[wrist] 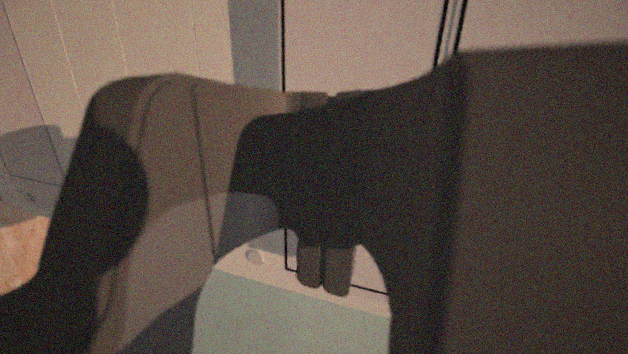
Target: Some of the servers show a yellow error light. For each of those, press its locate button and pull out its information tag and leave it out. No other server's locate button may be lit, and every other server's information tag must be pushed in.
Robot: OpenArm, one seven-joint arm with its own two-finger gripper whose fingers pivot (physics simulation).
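Observation:
My gripper (335,193) is shut, its two fingertips side by side in front of the lower part of a server front. Its dark body covers most of the middle and right of the wrist view. The pale server front (360,45) shows above the gripper, and its lower edge shows around the fingertips. A second server front (540,22) shows in part at the upper right. The lights, locate buttons and information tags of these servers are hidden or outside the view. Whether the fingertips touch the server front cannot be told.
A pale ledge (280,265) with a round knob (254,256) runs below the server fronts. A green-grey surface (290,315) lies in front of it. A pale side panel (160,35) with vertical seams stands at the left, and a wooden surface (20,252) shows at the far left.

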